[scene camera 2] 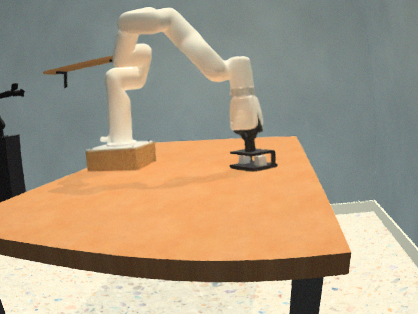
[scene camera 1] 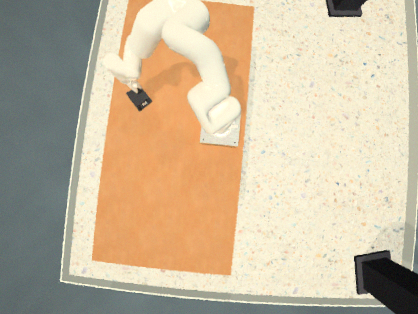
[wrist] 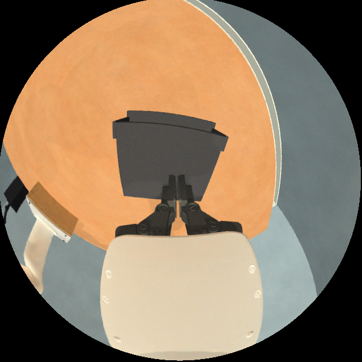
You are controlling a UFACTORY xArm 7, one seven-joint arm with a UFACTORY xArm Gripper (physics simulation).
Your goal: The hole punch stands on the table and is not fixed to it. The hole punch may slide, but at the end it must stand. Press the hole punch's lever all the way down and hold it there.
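Where they show: gripper, fingertip midpoint: (scene camera 2: 250,151) (scene camera 1: 138,91); arm's base, link origin: (scene camera 2: 121,145).
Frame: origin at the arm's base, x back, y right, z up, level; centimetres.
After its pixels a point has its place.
Observation:
The dark hole punch (scene camera 1: 138,100) {x -47.3, y 21.4, z -2.7 cm} (scene camera 2: 253,167) {x -47.2, y 30.8, z -7.1 cm} stands upright on the orange table (scene camera 1: 160,200) {x -40.5, y -40.4, z -8.4 cm} (scene camera 2: 200,215) {x -31.1, y 74.4, z -8.3 cm} (wrist: 75,90). Its flat lever (scene camera 2: 264,151) {x -51.3, y 28.5, z -2.7 cm} (wrist: 165,157) lies above the base, with light blocks (scene camera 2: 260,160) {x -49.7, y 29.7, z -5.3 cm} and a visible gap between lever and base in scene camera 2. My gripper (scene camera 2: 249,150) {x -47.0, y 26.9, z -2.7 cm} (wrist: 176,184) is shut and empty, pointing down. Its fingertips are over the lever near the edge closest to the wrist and appear to touch its top. Whether the lever is at the bottom of its travel cannot be told.
The arm's base plate (scene camera 1: 219,140) {x -1.3, y -8.0, z 0.0 cm} (scene camera 2: 120,145) {x -1.0, y 6.2, z 0.4 cm} sits on a wooden block (scene camera 2: 120,159) {x -2.0, y 12.6, z -4.1 cm} on the same table. The arm (scene camera 1: 200,55) {x -9.0, y 8.2, z 48.6 cm} (scene camera 2: 195,47) {x -32.0, y 32.0, z 31.2 cm} reaches from there to the punch. A black stand (scene camera 2: 11,165) is at the left of scene camera 2.

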